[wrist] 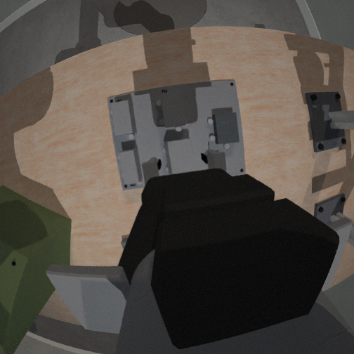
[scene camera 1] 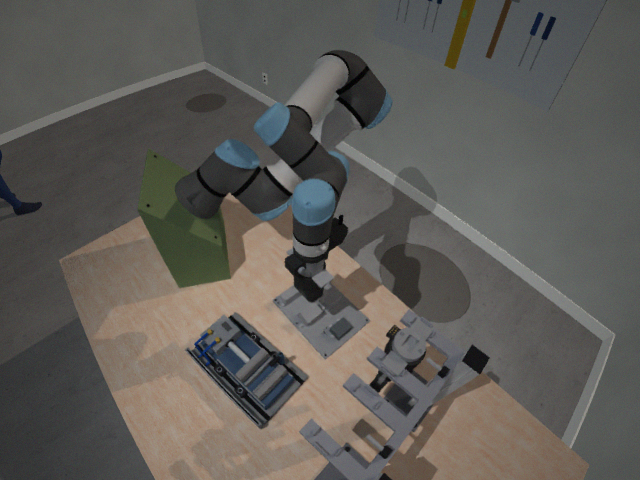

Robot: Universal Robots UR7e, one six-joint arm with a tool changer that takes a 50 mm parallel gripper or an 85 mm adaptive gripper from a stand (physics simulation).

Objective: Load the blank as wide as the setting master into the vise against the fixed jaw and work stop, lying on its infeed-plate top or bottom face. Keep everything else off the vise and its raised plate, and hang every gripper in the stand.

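Places are measured from the arm's base along level axes (x ahead, y left, z up), in millimetres.
Pixels of known places: arm's base, origin of its link: [scene camera 1: 195,199].
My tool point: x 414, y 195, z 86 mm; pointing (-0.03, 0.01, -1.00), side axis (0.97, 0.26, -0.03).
Ahead of a thing's pixels: the offset from my tool point to its top centre. "spot": to the spot under its first point.
My gripper [scene camera 1: 313,298] [wrist: 182,161] is over the infeed plate @(dx -20, dy +56, dz -322 mm) [scene camera 1: 323,347] [wrist: 145,102]. Its fingers stand wide apart, and a light grey block @(dx -13, dy +16, dz -278 mm) [scene camera 1: 310,313] [wrist: 181,156] shows between them in the wrist view, partly covered by the gripper body. I cannot tell how far the tips are above it. Two more light blocks [wrist: 121,117] [wrist: 129,166] lie along one side of the plate. A dark grey block @(dx +67, dy +79, dz -297 mm) [scene camera 1: 341,328] [wrist: 226,126] sits near the other side. The vise @(spot: dx +151, dy -102, dz -310 mm) [scene camera 1: 297,379], with blue bed and grey jaws, shows in the scene view. I cannot tell which block matches the setting master.
The grey gripper stand [scene camera 1: 377,405] is at the lower right, with another gripper [scene camera 1: 408,346] in it. Its dark foot plates [wrist: 325,137] show in the wrist view. A green angled block [scene camera 1: 188,253] [wrist: 35,240] stands at the table's left side. Blue hoses @(spot: dx +4, dy -297, dz -220 mm) [scene camera 1: 206,348] rise at the vise's end.
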